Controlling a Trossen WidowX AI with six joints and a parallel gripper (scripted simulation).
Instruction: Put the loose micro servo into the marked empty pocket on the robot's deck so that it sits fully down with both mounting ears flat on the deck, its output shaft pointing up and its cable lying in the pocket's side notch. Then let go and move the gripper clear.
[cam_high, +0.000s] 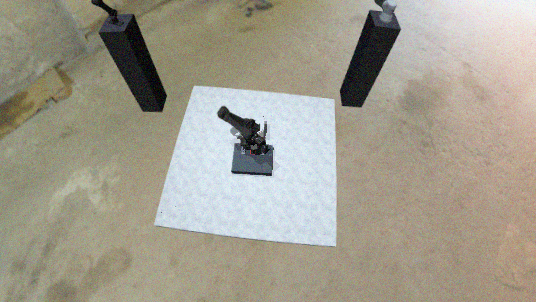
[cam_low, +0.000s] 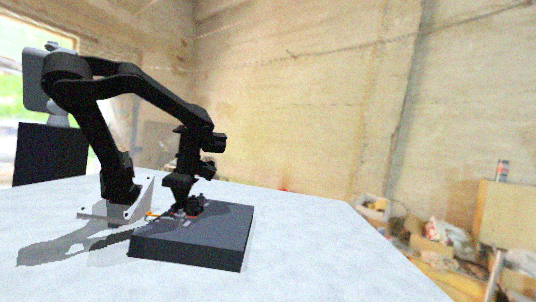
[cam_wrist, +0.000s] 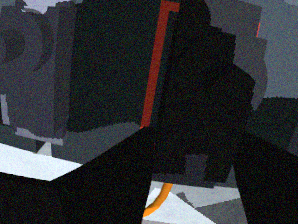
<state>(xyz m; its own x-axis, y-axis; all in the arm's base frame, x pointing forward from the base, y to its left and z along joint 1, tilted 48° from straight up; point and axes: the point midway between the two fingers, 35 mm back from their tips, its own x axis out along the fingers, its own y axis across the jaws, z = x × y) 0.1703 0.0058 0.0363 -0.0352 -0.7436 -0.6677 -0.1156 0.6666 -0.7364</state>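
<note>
My gripper tip is 120 mm short of the dark grey deck and 40 mm above it.
</note>
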